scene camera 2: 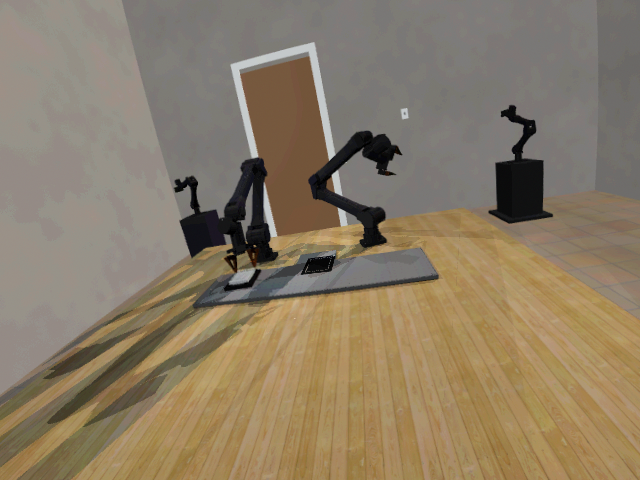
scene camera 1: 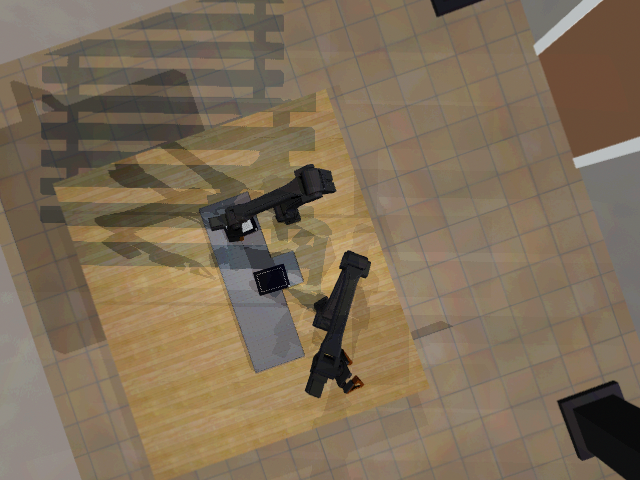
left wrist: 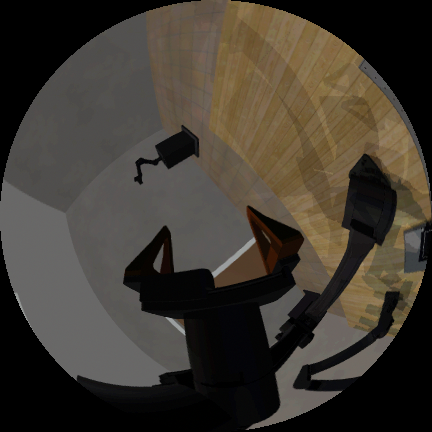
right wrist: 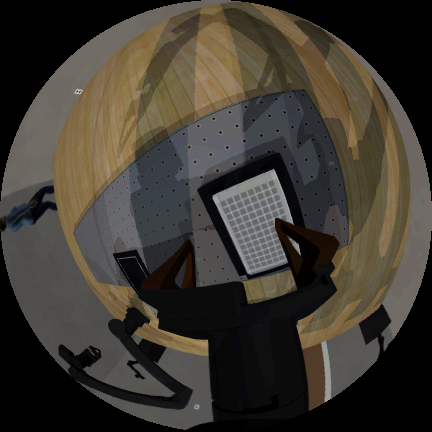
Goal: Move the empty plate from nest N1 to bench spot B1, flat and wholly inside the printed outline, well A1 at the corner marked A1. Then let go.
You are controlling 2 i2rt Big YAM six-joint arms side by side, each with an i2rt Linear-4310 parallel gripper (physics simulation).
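The empty plate, white with a grid of wells, lies flat in the black frame of nest N1. Bench spot B1 is a black pad with a dashed white outline and nothing on it; its A1 mark is too small to read. My right gripper is open and points down above the plate; in its wrist view one finger overlaps the plate and the other is off to its left. My left gripper is open and empty, raised far from the plate.
A grey perforated board carries the nest and the pad. It lies on the wooden table. Slatted shadows cross the table and part of the board. Another small arm stands on a black pedestal beyond the table.
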